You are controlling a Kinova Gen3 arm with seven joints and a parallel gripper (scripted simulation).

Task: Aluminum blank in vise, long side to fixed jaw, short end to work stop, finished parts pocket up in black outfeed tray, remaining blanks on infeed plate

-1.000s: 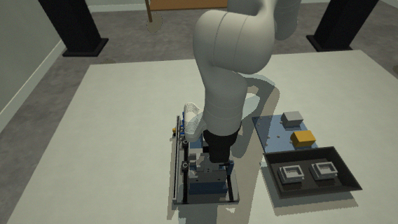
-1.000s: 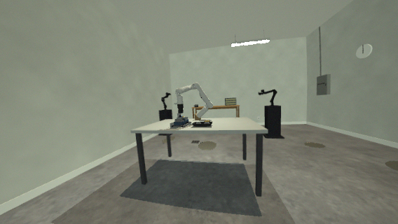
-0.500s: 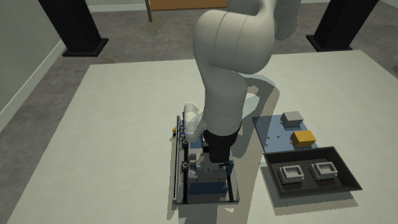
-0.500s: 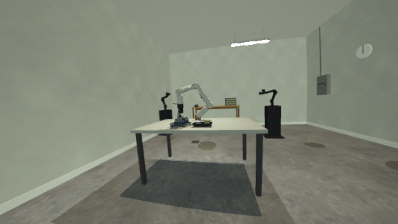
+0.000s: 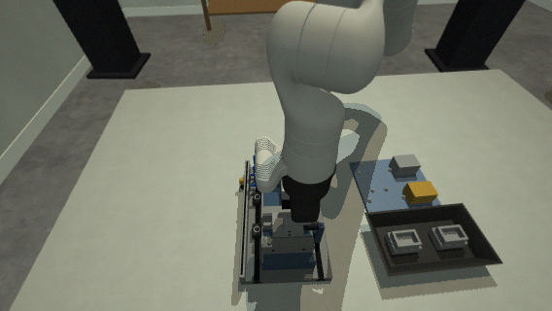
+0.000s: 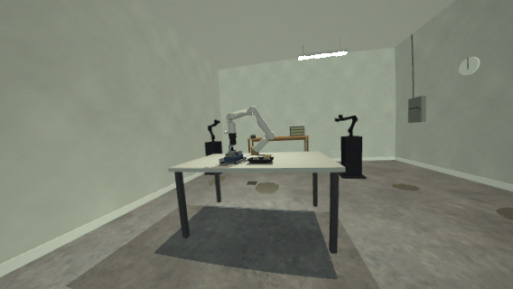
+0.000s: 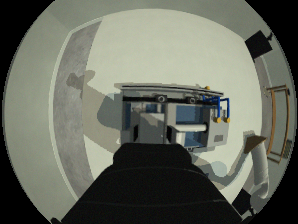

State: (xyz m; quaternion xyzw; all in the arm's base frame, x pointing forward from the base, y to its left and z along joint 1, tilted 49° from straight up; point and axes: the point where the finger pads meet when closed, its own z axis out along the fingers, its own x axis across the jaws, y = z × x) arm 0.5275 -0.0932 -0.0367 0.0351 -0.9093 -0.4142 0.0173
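Right now the gray aluminum blank is 4 cm below my hand. The rest, counted from my hand: yellow brass blank (34 cm to the left, 13 cm behind, 11 cm below).
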